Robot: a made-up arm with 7 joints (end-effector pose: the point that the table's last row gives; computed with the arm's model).
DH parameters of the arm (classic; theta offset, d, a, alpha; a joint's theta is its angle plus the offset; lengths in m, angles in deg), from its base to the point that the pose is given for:
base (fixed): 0 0 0 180
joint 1: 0 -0.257 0 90
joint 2: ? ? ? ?
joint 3: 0 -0.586 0 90
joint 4: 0 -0.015 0 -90
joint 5: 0 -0.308 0 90
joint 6: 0 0 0 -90
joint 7: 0 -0.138 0 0
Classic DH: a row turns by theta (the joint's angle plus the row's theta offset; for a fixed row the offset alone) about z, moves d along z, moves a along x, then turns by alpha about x.
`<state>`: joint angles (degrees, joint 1 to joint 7).
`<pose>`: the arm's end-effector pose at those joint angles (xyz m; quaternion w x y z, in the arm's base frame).
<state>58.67 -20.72 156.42 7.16 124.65 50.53 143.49</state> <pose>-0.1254 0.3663 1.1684 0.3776 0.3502 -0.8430 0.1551</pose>
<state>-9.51 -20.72 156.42 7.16 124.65 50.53 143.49</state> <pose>-0.3867 0.0198 1.1684 0.2258 0.7625 -0.5019 0.3401</pose>
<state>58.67 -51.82 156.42 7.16 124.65 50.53 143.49</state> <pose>-0.3419 0.7220 0.8421 0.3265 0.2293 -0.8293 0.3913</pose>
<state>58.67 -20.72 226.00 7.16 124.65 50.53 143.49</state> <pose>-0.1004 0.2583 1.2082 0.2107 -0.1494 -0.9606 -0.1022</pose>
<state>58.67 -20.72 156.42 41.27 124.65 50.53 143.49</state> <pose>-0.2920 0.4659 1.0363 0.2181 0.2684 -0.8528 0.3912</pose>
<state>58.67 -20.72 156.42 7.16 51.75 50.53 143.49</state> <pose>-0.2237 0.4242 1.1135 0.4633 0.6970 -0.3857 0.3885</pose>
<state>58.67 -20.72 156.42 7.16 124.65 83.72 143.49</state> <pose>-0.0769 0.3514 1.1080 0.6149 0.2358 -0.7476 0.0858</pose>
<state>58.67 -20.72 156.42 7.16 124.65 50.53 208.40</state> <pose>-0.1254 0.3663 1.1684 0.2354 -0.1569 -0.8993 0.3335</pose>
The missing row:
joint 2: 0 -0.015 0 -90
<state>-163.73 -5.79 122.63 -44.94 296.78 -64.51 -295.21</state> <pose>-0.0600 -0.3003 1.0649 0.6357 -0.5949 -0.3696 -0.3247</pose>
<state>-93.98 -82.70 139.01 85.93 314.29 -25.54 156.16</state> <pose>0.3005 -0.6795 -0.0176 0.1433 0.1596 -0.2615 -0.9411</pose>
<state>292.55 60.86 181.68 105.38 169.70 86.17 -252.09</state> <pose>0.1163 0.3704 0.8624 0.3585 0.8817 -0.2969 0.0765</pose>
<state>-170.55 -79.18 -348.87 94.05 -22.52 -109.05 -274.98</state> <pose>0.6409 0.0261 0.6348 0.4384 -0.4698 -0.4492 0.6208</pose>
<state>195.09 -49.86 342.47 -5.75 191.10 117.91 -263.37</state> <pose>0.7022 -0.1374 0.6766 0.6824 0.0652 -0.0258 -0.7276</pose>
